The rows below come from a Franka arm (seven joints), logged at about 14 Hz.
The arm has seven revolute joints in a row. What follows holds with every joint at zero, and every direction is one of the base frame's. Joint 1 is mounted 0.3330 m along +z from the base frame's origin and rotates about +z. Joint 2 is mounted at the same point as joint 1 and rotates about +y. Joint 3 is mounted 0.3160 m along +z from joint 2 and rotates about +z. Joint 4 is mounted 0.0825 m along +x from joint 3 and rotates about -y. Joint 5 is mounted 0.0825 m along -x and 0.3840 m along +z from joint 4 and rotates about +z. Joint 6 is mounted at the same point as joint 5 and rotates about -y. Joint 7 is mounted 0.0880 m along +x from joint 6 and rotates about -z. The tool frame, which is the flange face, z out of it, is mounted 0.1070 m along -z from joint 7; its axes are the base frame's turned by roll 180.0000, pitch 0.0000 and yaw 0.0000 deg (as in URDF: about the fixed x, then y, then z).
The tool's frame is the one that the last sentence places.
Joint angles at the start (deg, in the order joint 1, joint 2, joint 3, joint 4, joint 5, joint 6, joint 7): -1.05 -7.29 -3.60 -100.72 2.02 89.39 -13.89
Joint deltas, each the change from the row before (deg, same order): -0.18 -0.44 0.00 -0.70 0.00 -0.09 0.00; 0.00 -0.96 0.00 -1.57 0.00 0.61 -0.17; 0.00 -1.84 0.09 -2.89 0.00 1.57 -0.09; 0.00 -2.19 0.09 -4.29 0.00 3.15 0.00; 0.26 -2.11 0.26 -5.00 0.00 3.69 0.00; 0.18 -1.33 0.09 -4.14 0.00 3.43 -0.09; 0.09 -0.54 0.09 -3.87 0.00 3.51 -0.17
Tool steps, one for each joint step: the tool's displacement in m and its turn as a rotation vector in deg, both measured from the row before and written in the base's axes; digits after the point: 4 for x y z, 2 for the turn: -0.0030 -0.0014 -0.0019 0.06 0.35 -0.17; -0.0048 0.0002 -0.0035 0.07 -0.01 0.16; -0.0084 0.0012 -0.0055 0.06 -0.53 0.14; -0.0089 0.0012 -0.0122 0.01 -1.05 -0.01; -0.0090 0.0050 -0.0184 -0.02 -0.80 0.40; -0.0061 0.0026 -0.0185 -0.02 -0.62 0.25; -0.0037 0.0018 -0.0226 -0.04 -0.18 0.23
